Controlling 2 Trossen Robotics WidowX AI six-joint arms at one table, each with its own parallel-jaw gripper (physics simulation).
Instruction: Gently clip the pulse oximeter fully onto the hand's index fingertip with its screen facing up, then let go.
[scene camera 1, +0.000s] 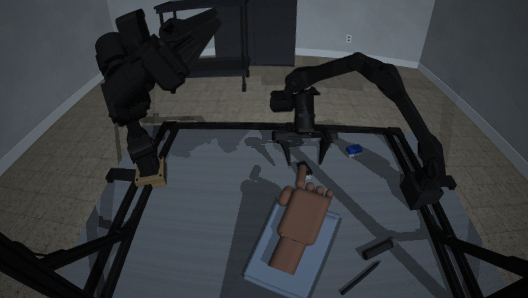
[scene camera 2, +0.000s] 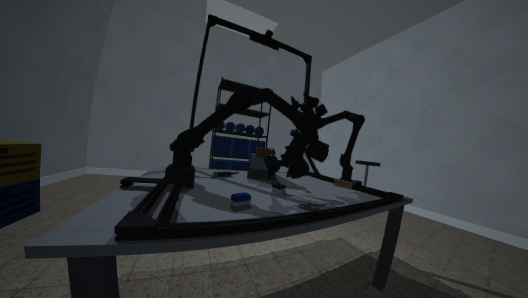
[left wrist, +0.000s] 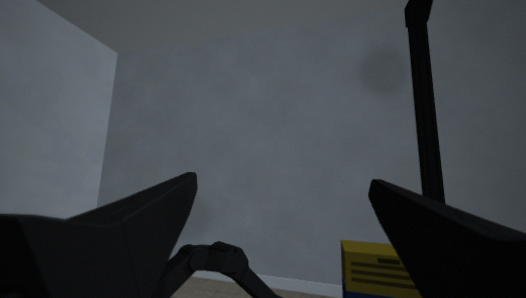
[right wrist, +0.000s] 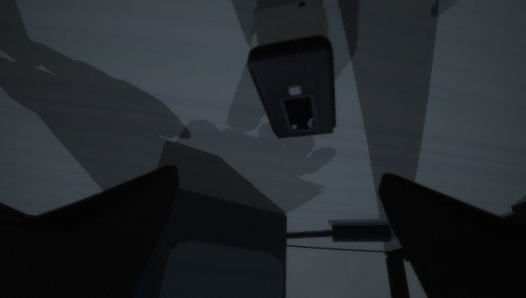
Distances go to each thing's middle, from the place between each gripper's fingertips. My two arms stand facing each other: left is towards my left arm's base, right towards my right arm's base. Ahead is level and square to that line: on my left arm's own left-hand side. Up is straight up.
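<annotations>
My right gripper is 20 mm short of the pulse oximeter (right wrist: 291, 62) and 40 mm above it.
The pulse oximeter is 16 cm to the right of my left hand, 21 cm ahead of it and 49 cm below it.
</annotations>
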